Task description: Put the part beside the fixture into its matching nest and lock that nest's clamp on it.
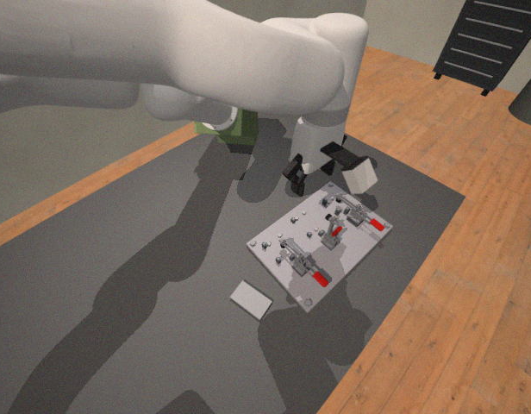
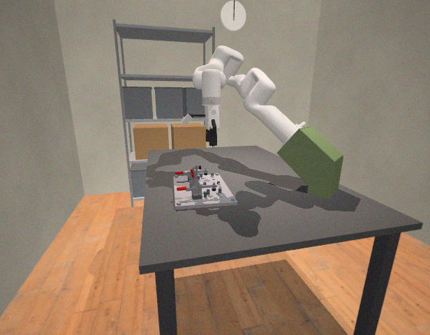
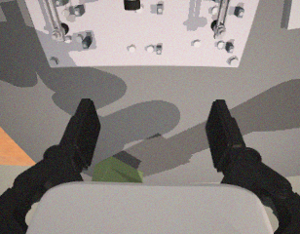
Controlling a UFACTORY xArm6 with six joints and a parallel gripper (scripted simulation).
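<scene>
The part is 2 cm behind my hand, 24 cm to the right of it and 21 cm below it. The rest, counted from my hand: fixture plate 5 cm ahead, 1 cm to the left, 21 cm below.
</scene>
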